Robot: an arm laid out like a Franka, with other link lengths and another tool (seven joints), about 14 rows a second.
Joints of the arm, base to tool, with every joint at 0 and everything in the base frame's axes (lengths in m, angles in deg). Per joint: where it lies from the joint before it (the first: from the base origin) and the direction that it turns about. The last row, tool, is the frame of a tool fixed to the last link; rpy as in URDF.
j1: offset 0 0 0.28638 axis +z
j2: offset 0 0 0 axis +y
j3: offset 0 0 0.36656 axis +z
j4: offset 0.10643 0 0 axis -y
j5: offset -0.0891 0 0.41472 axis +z
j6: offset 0 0 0 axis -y
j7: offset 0.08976 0 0 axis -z
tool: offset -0.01 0.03 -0.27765 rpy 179.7 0 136.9
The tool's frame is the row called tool.
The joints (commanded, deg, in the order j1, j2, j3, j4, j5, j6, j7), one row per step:
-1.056 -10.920 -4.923 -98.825 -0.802 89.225 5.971
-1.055 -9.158 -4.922 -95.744 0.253 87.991 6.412
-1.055 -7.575 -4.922 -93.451 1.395 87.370 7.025
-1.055 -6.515 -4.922 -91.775 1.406 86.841 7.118
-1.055 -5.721 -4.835 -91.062 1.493 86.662 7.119
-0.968 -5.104 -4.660 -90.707 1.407 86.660 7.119
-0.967 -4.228 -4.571 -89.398 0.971 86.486 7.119
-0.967 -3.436 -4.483 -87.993 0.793 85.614 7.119
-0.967 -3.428 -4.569 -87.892 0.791 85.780 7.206
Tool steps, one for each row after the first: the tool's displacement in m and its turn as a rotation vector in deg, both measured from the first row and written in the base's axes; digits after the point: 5 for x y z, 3 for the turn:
0.01028 0.00435 0.00892 0.901 -0.181 -0.422
0.02055 0.00925 0.01343 1.907 -0.366 -0.973
0.02667 0.00890 0.01680 1.821 -0.447 -1.062
0.03087 0.01001 0.01494 1.855 -0.191 -0.974
0.03425 0.01208 0.01183 1.727 0.086 -0.727
0.04012 0.01049 0.01383 1.193 -0.128 -0.673
0.04263 0.01048 0.01651 0.971 0.150 -0.593
0.04373 0.00948 0.01755 0.952 -0.108 -0.768

